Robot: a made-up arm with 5 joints.
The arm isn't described. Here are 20 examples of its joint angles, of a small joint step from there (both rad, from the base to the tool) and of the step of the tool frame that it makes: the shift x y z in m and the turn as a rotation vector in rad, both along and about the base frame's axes.
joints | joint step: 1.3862 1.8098 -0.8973 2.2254 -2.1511 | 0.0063 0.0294 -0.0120 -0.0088 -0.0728
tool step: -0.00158 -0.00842 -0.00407 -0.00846 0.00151 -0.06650
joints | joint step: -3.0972 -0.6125 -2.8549 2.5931 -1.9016 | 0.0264 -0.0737 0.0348 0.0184 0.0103
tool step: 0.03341 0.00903 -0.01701 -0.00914 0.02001 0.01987
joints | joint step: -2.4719 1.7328 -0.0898 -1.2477 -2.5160 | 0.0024 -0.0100 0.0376 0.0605 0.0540
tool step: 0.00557 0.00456 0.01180 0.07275 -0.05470 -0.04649
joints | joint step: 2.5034 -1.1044 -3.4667 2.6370 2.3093 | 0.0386 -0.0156 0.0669 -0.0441 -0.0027
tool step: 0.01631 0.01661 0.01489 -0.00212 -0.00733 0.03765
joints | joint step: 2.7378 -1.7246 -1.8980 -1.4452 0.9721 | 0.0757 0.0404 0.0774 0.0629 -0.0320
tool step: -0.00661 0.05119 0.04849 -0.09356 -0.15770 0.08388
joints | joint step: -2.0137 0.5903 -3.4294 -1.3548 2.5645 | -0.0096 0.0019 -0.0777 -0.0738 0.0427
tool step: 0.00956 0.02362 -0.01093 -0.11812 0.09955 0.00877
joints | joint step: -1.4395 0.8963 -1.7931 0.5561 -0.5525 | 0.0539 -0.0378 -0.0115 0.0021 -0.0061
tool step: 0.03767 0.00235 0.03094 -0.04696 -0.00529 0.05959
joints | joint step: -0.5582 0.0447 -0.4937 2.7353 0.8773 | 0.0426 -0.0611 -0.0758 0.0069 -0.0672
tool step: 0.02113 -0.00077 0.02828 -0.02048 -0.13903 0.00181
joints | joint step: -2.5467 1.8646 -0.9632 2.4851 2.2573 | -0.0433 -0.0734 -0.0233 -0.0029 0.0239
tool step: -0.02824 -0.01628 -0.00334 -0.05791 0.08116 -0.01981
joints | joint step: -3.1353 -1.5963 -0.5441 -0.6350 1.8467 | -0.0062 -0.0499 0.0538 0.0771 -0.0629
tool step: -0.00511 -0.00051 -0.01556 0.02515 -0.08090 -0.06398
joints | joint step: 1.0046 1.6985 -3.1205 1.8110 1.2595 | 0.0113 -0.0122 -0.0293 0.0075 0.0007
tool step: -0.00555 0.00625 0.02014 0.02866 -0.01829 0.01065
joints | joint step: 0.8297 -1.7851 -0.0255 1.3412 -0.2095 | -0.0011 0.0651 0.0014 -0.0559 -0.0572
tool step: 0.00692 0.00741 -0.00221 -0.02511 -0.01172 0.05005
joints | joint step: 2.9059 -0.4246 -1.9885 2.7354 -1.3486 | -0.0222 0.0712 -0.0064 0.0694 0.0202
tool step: -0.03159 0.01136 -0.01071 -0.02534 -0.13201 -0.04087
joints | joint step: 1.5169 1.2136 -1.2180 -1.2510 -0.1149 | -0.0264 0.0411 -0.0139 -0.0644 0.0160
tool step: 0.01198 -0.00988 -0.01269 0.03814 0.01277 -0.03108
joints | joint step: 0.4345 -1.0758 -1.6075 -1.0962 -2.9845 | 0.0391 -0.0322 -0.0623 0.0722 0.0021
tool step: -0.03309 -0.02766 -0.00337 0.00864 -0.02060 0.04077
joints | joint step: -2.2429 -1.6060 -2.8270 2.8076 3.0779 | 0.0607 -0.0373 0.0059 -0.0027 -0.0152
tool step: -0.02881 0.02643 -0.02188 -0.01824 0.03256 0.05960
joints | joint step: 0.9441 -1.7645 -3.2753 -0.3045 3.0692 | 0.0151 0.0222 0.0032 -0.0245 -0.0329
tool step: 0.00540 -0.00991 0.01550 0.01468 0.02215 0.03452
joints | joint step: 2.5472 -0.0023 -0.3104 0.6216 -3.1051 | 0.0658 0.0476 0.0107 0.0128 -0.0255
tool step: -0.00172 -0.02028 -0.01563 -0.04516 -0.05561 0.08978
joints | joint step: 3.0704 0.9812 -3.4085 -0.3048 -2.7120 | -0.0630 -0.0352 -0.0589 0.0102 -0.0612
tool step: 0.04567 0.02296 0.02377 0.03049 0.08121 -0.12009
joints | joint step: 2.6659 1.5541 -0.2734 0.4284 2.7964 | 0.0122 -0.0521 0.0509 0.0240 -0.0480
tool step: -0.00116 0.00160 0.01808 -0.05264 0.00115 0.00504
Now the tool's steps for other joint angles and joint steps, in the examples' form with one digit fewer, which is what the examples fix.
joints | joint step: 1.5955 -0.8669 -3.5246 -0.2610 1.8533 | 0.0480 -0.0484 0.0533 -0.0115 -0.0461
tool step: 0.0318 -0.0100 -0.0089 0.0044 0.0463 0.0454
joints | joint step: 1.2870 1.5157 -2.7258 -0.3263 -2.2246 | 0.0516 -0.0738 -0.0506 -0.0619 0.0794
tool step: -0.0389 0.0061 0.0819 0.2003 0.0292 0.0561
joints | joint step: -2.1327 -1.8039 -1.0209 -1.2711 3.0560 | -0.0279 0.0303 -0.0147 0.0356 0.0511
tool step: 0.0057 -0.0102 0.0134 0.0652 0.0065 0.0027
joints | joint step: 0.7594 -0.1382 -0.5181 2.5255 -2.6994 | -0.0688 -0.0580 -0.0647 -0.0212 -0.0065
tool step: 0.0206 -0.0035 0.0272 0.1002 -0.1035 -0.0701
